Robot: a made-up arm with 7 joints.
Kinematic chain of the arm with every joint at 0, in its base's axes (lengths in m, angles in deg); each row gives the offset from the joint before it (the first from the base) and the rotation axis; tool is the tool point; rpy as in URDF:
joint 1: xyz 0 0 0.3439 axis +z
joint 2: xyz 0 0 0 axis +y
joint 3: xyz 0 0 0.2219 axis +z
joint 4: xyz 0.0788 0 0 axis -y
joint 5: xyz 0.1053 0 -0.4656 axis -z
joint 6: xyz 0 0 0 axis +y
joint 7: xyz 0.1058 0 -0.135 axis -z
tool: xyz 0 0 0 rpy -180 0 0
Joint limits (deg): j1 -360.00..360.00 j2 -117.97..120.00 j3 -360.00..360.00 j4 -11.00..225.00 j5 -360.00..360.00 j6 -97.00..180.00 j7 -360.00..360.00
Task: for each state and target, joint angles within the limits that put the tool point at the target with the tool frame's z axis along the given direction. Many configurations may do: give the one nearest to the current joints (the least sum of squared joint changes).
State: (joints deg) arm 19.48 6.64 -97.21 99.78 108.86 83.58 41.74
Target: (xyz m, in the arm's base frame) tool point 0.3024 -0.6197 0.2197 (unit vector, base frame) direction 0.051 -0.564 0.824
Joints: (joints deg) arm 51.40 -64.99 -120.46 67.59 134.55 103.35 41.74
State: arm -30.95 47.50 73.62 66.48 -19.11 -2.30 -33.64
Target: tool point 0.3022 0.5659 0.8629 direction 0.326 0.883 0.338
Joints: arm -2.88 17.07 76.30 102.86 -14.02 -11.43 -33.64
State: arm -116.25 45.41 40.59 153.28 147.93 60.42 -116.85
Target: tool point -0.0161 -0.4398 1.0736 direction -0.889 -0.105 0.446
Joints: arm -88.77 31.05 76.36 170.48 183.46 74.27 -116.85
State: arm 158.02 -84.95 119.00 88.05 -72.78 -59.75 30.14
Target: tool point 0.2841 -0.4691 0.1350 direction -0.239 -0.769 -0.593
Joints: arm 207.46 -106.53 92.17 65.00 -96.94 -45.45 30.14
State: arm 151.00 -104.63 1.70 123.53 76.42 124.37 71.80
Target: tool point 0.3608 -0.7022 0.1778 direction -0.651 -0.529 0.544
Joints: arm 124.51 -116.40 -8.58 164.82 65.04 94.26 71.80
